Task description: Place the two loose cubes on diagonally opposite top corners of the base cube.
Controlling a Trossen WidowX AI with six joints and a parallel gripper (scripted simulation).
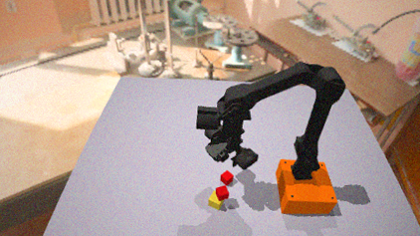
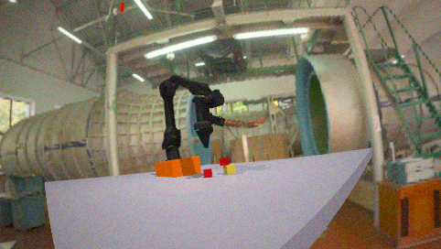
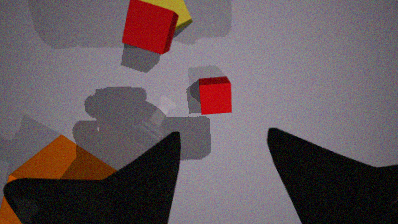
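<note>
Now: the yellow base cube 4 cm ahead of my gripper tip, 8 cm to the left of it and 10 cm below it.
</note>
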